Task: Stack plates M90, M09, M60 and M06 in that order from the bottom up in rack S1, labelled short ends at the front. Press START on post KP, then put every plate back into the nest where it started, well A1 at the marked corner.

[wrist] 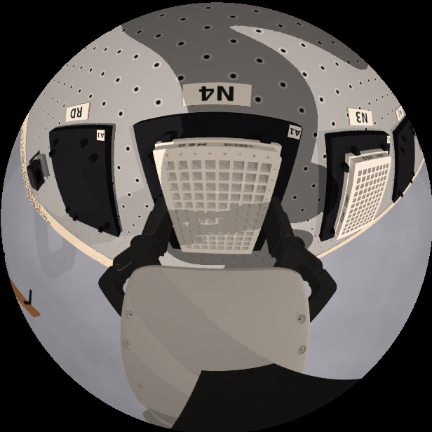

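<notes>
Plate M60, a pale plate with a grid of square wells, sits in the black nest N4 at the centre of the wrist view. Its labelled short end faces the N4 label. My gripper is open, with one black finger on each side of the plate near its long edges. Any small gap between fingers and plate is hard to tell. A second pale plate stands in nest N3 at the right; its label is too small to read. Rack S1 and post KP cannot be made out.
A black holder labelled RD, with small corner posts, lies at the left. A small dark box stands beyond it near the board's edge. Part of another black nest shows at the far right. The perforated board carries these.
</notes>
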